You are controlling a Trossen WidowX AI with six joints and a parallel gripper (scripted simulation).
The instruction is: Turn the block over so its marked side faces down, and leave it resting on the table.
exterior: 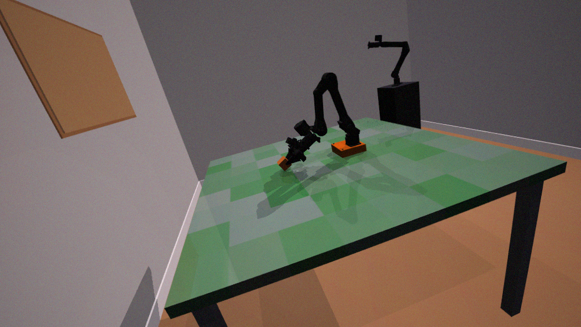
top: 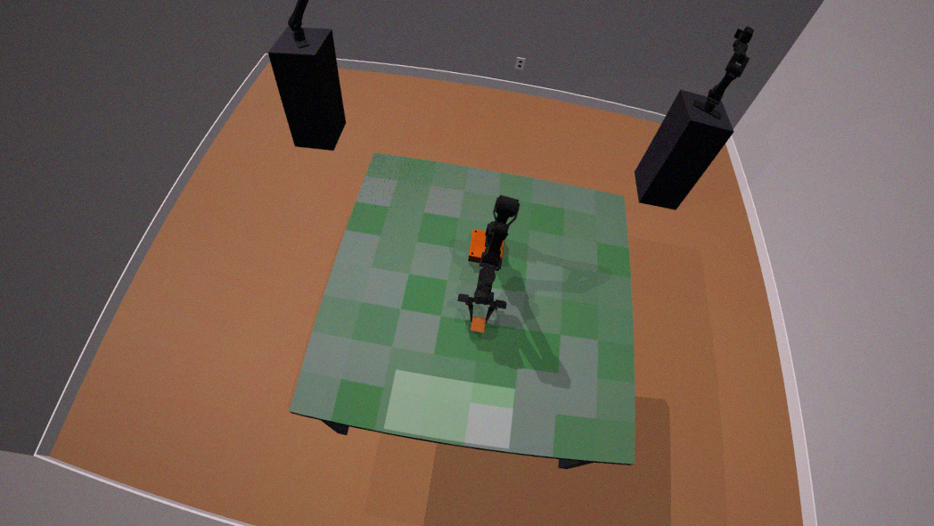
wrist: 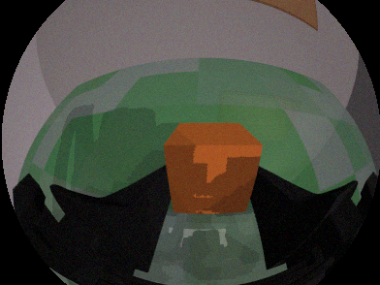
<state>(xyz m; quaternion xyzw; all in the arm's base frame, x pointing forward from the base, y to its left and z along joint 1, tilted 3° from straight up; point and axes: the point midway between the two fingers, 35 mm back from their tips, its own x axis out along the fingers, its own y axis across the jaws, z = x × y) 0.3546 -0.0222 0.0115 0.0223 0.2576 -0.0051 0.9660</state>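
My gripper tip is now 1 cm above the orange block.
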